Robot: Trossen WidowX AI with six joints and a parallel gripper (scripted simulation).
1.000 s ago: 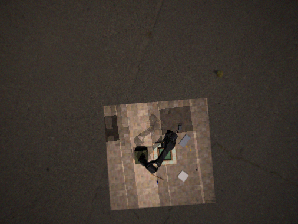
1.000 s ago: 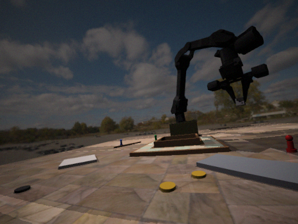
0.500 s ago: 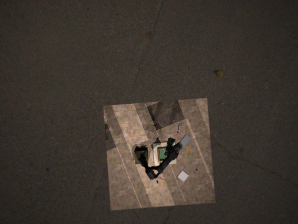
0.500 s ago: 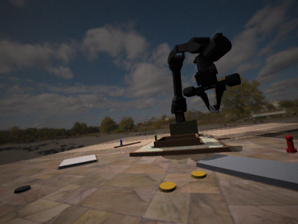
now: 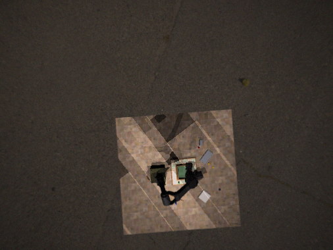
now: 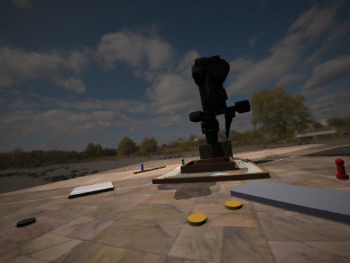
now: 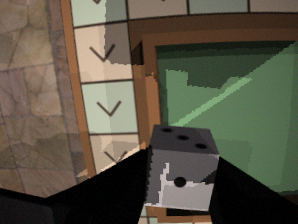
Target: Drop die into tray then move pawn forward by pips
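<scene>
The green pawn lies 160 mm to the right of my gripper tip, 100 mm behind it and 80 mm below it. From my gripper tip the other things lie so: red pawn (180 mm to the left, 180 mm ahead, 90 mm below); then white die (right at my gripper tip); then large grey slab (250 mm ahead, 100 mm below, 60 mm to the left).
</scene>
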